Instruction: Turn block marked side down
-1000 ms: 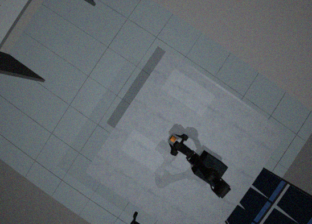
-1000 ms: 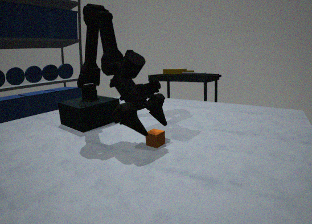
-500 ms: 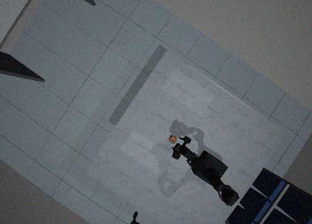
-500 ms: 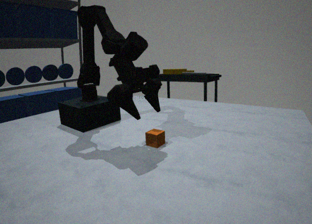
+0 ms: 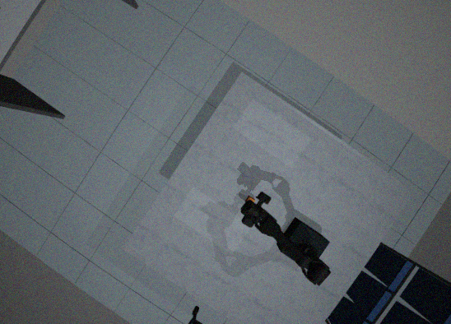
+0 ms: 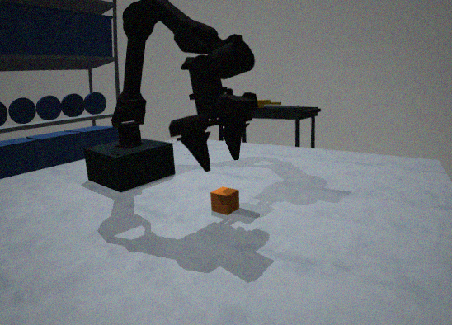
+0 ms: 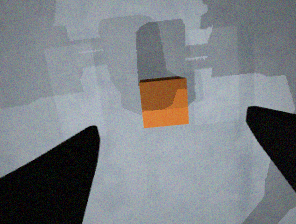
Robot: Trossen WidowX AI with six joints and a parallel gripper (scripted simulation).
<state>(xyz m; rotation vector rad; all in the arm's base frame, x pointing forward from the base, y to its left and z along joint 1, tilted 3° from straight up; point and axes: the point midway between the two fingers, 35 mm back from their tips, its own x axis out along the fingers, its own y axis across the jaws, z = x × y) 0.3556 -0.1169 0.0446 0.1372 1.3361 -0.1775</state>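
The block lies 1 cm behind my gripper tip and 7 cm below it.
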